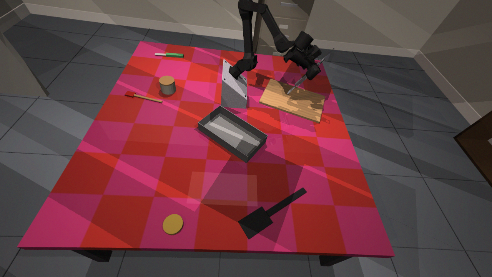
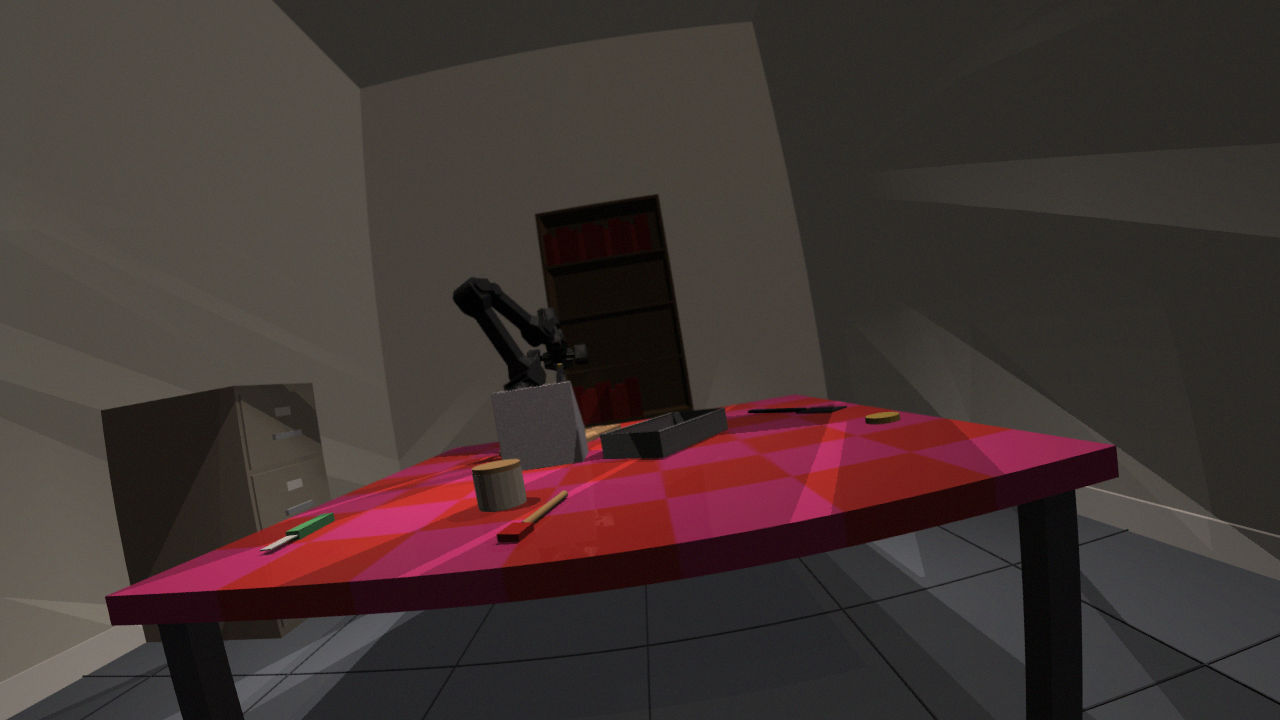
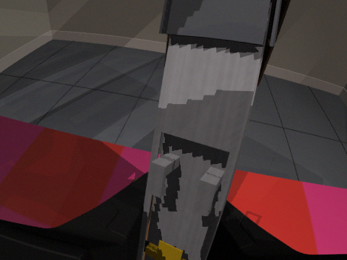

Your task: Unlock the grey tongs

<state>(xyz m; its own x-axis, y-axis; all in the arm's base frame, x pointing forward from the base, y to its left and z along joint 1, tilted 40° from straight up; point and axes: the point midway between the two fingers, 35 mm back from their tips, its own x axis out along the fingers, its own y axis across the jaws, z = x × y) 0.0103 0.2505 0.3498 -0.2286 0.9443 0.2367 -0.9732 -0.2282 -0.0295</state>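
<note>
The wooden board is 220 mm below my gripper tip and 80 mm to the right of it. The rest, counted from my gripper tip: yellow lock 40 mm to the right, 10 mm ahead, 10 mm above; roasting tin 400 mm to the right, 340 mm ahead, 200 mm below; black spatula 690 mm ahead, 220 mm below, 200 mm to the right.
</note>
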